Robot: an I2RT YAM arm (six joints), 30 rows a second.
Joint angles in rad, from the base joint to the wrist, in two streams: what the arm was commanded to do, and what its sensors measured. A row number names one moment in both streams.
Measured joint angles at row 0: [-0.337, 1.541, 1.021, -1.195, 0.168, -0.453]
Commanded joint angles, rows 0 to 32: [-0.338, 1.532, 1.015, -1.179, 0.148, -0.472]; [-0.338, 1.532, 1.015, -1.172, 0.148, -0.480]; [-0.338, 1.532, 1.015, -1.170, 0.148, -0.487]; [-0.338, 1.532, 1.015, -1.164, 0.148, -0.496]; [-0.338, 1.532, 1.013, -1.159, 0.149, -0.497]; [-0.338, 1.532, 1.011, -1.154, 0.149, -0.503]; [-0.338, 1.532, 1.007, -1.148, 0.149, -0.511]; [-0.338, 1.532, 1.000, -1.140, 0.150, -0.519]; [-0.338, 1.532, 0.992, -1.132, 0.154, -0.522]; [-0.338, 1.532, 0.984, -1.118, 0.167, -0.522]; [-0.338, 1.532, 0.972, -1.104, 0.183, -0.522]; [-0.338, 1.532, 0.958, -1.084, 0.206, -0.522]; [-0.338, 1.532, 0.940, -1.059, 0.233, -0.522]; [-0.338, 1.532, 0.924, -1.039, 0.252, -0.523]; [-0.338, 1.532, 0.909, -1.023, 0.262, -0.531]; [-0.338, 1.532, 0.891, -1.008, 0.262, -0.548]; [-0.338, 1.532, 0.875, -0.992, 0.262, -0.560]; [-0.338, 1.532, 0.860, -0.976, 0.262, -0.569]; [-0.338, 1.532, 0.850, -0.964, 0.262, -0.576]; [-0.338, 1.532, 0.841, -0.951, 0.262, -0.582]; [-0.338, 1.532, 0.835, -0.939, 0.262, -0.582]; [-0.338, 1.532, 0.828, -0.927, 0.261, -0.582]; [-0.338, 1.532, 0.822, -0.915, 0.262, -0.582]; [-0.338, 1.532, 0.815, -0.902, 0.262, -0.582]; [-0.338, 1.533, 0.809, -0.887, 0.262, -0.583]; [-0.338, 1.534, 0.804, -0.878, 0.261, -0.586]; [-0.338, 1.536, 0.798, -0.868, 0.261, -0.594]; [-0.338, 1.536, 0.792, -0.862, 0.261, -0.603]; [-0.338, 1.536, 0.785, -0.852, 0.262, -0.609]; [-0.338, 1.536, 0.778, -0.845, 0.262, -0.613]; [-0.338, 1.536, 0.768, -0.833, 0.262, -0.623]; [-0.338, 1.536, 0.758, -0.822, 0.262, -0.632]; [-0.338, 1.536, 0.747, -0.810, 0.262, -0.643]
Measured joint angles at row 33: [-0.337, 1.541, 0.775, -0.820, 0.260, -0.602]
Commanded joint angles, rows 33 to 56: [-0.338, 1.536, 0.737, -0.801, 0.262, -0.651]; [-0.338, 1.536, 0.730, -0.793, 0.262, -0.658]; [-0.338, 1.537, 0.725, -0.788, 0.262, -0.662]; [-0.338, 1.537, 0.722, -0.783, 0.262, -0.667]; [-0.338, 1.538, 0.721, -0.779, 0.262, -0.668]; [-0.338, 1.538, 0.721, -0.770, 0.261, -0.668]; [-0.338, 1.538, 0.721, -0.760, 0.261, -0.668]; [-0.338, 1.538, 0.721, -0.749, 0.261, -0.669]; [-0.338, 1.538, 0.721, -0.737, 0.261, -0.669]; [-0.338, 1.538, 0.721, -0.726, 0.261, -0.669]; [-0.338, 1.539, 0.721, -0.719, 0.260, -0.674]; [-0.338, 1.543, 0.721, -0.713, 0.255, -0.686]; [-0.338, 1.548, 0.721, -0.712, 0.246, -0.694]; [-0.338, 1.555, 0.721, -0.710, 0.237, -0.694]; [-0.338, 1.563, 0.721, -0.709, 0.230, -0.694]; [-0.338, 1.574, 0.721, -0.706, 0.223, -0.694]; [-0.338, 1.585, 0.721, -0.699, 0.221, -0.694]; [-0.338, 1.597, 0.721, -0.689, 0.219, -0.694]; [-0.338, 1.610, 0.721, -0.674, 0.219, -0.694]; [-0.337, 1.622, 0.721, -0.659, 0.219, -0.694]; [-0.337, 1.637, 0.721, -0.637, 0.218, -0.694]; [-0.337, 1.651, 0.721, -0.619, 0.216, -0.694]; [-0.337, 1.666, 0.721, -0.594, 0.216, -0.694]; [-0.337, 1.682, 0.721, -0.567, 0.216, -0.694]
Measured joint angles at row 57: [-0.337, 1.582, 0.745, -0.717, 0.256, -0.725]
